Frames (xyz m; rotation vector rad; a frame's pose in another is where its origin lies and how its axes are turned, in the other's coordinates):
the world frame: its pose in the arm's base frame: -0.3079 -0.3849 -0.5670 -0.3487 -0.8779 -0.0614
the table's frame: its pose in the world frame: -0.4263 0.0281 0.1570 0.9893 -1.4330 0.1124
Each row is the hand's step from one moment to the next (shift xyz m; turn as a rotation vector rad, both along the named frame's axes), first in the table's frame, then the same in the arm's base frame.
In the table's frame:
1: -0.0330 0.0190 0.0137 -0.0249 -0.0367 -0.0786
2: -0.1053 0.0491 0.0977 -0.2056 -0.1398 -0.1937
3: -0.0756 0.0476 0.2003 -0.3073 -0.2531 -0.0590
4: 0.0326 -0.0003 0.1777 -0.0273 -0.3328 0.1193
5: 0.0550 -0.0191 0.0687 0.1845 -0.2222 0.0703
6: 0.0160 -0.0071 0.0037 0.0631 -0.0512 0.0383
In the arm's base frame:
1: 0.0009 0.0087 -0.0395 0.0765 0.0343 0.0333
2: -0.0162 -0.0184 -0.1498 0.3061 0.0738 -0.0145
3: -0.0828 -0.0968 -0.1785 0.3735 -0.0831 -0.1247
4: -0.1057 -0.1311 -0.0654 0.1709 -0.3091 0.0316
5: -0.0540 -0.0706 0.0146 -0.0021 -0.2323 0.1854
6: -0.0068 -0.0101 0.0131 -0.0235 -0.0725 0.0476

